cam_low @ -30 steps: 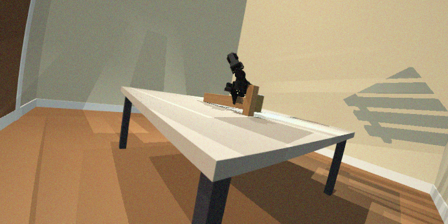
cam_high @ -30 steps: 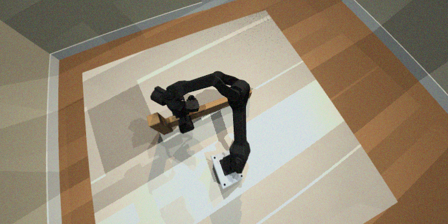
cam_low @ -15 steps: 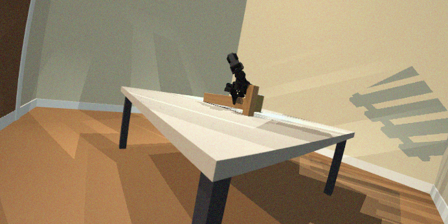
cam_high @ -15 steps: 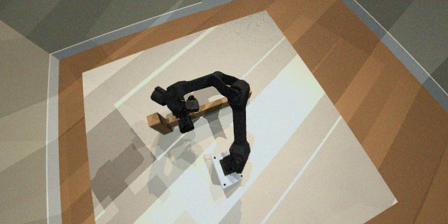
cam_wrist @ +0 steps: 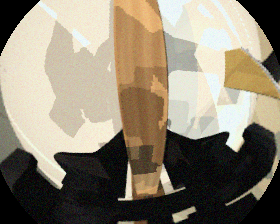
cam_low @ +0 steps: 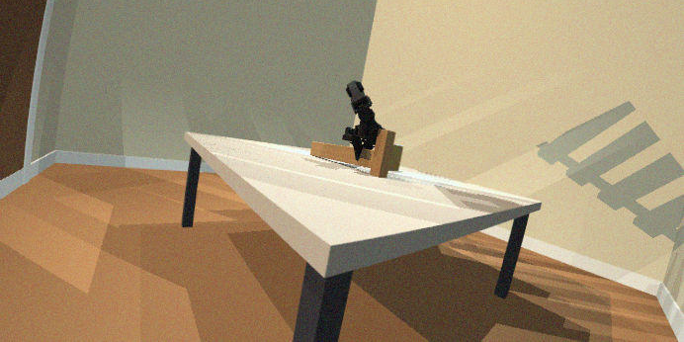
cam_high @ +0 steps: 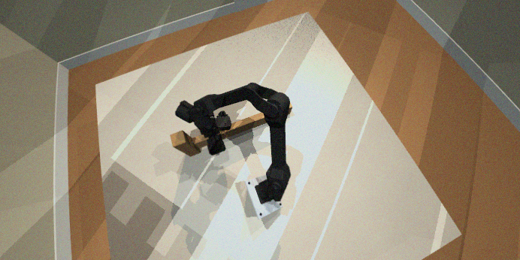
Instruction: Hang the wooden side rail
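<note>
Now: the headboard post 10 mm behind my gripper tip, 110 mm to the left of it and 50 mm above it.
</note>
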